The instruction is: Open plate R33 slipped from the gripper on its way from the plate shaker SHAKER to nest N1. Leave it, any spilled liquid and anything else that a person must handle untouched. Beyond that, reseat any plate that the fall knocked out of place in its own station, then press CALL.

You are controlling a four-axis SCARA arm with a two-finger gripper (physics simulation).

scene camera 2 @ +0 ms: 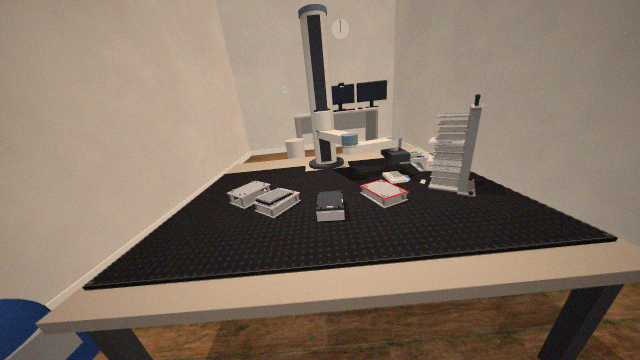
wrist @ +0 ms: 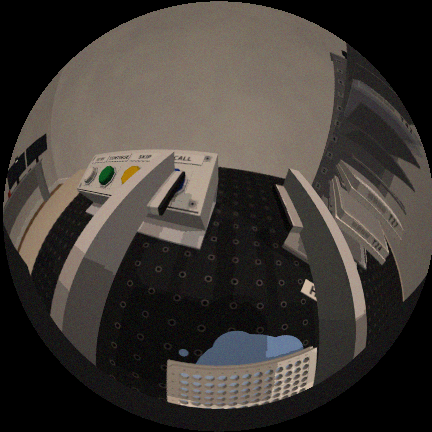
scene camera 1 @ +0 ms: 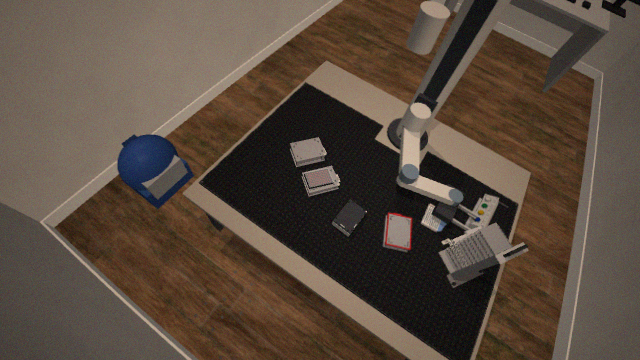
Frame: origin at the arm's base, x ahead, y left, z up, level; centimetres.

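Seen in the pictures: gripper, between the fingertips: point(scene camera 2: 425, 156) point(wrist: 230, 168) point(scene camera 1: 474, 224); arm's base, origin of its link: point(scene camera 2: 326, 163).
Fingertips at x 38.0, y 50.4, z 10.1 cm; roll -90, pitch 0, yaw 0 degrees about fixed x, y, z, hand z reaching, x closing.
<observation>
Offsets run from my fingertips to a thing's top centre. "spot": to the spot under its first point. Level surfaces: height alone.
My gripper point(scene camera 1: 473, 223) point(wrist: 230, 168) is shut to a gap with nothing between its fingers. It hangs beside the button box @[dx -12.5, dy +4.4, dz -0.5 cm] point(scene camera 1: 492, 206) point(wrist: 207, 175); in the wrist view its left fingertip covers part of the blue CALL button @[dx -5.2, dy +1.5, dz -1.4 cm] point(wrist: 181, 183). Contact cannot be told. Open plate R33 @[dx +3.8, dy -17.0, dz -7.4 cm] point(scene camera 1: 430, 217) point(scene camera 2: 395, 176) point(wrist: 240, 386) lies on the black mat @[dz -8.8 cm] point(scene camera 1: 280, 200) point(scene camera 2: 210, 250) beside blue spilled liquid @[dx +3.9, dy -14.1, dz -8.7 cm] point(scene camera 1: 442, 226) point(scene camera 2: 408, 178) point(wrist: 240, 348). A plate @[dx +22.7, dy -75.2, dz -2.1 cm] point(scene camera 1: 320, 178) point(scene camera 2: 277, 197) lies on a pale station. Plates T24 @[dx +15.8, dy +0.1, dz +0.1 cm] point(wrist: 357, 227) and T27 @[dx +15.8, dy +0.1, dz +2.9 cm] point(wrist: 370, 202) are in the rack.
The tall rack point(scene camera 2: 470, 150) point(wrist: 327, 130) stands right of the spill. A red-rimmed station @[dx +22.5, dy -28.9, dz -4.3 cm] point(scene camera 1: 398, 232) point(scene camera 2: 384, 190), a dark-topped station @[spot: dx +31.8, dy -51.2, dz -3.4 cm] point(scene camera 1: 350, 218) point(scene camera 2: 330, 201) and a pale station @[dx +11.5, dy -89.6, dz -2.2 cm] point(scene camera 1: 308, 151) point(scene camera 2: 249, 189) stand on the mat. The H1 label @[spot: dx +11.6, dy -5.9, dz -8.7 cm] point(scene camera 2: 423, 181) point(wrist: 309, 290) lies near the rack.
</observation>
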